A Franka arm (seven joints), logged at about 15 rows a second.
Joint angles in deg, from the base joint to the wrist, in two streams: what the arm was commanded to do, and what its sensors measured. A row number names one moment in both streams.
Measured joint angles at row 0:
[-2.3, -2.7, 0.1, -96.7, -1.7, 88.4, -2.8]
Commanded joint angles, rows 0 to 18:
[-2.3, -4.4, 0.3, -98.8, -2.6, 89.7, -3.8]
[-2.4, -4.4, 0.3, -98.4, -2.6, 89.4, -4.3]
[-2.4, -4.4, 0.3, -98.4, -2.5, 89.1, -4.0]
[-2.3, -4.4, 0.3, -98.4, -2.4, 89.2, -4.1]
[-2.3, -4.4, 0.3, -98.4, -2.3, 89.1, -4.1]
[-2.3, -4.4, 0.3, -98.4, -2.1, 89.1, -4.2]
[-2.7, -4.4, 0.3, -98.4, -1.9, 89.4, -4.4]
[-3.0, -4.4, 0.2, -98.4, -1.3, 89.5, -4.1]
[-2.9, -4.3, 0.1, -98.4, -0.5, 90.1, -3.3]
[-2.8, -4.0, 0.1, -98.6, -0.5, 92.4, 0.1]
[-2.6, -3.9, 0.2, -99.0, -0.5, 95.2, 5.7]
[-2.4, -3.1, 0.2, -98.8, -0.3, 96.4, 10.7]
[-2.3, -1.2, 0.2, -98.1, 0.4, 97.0, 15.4]
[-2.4, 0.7, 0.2, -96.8, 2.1, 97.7, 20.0]
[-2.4, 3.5, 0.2, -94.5, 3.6, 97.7, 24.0]
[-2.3, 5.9, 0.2, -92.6, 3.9, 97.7, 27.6]
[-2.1, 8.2, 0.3, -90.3, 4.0, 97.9, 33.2]
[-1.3, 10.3, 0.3, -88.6, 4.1, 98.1, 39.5]
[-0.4, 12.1, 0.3, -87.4, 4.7, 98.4, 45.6]
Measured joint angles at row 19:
[-1.8, 6.7, 0.2, -93.1, 3.5, 98.8, 35.1]
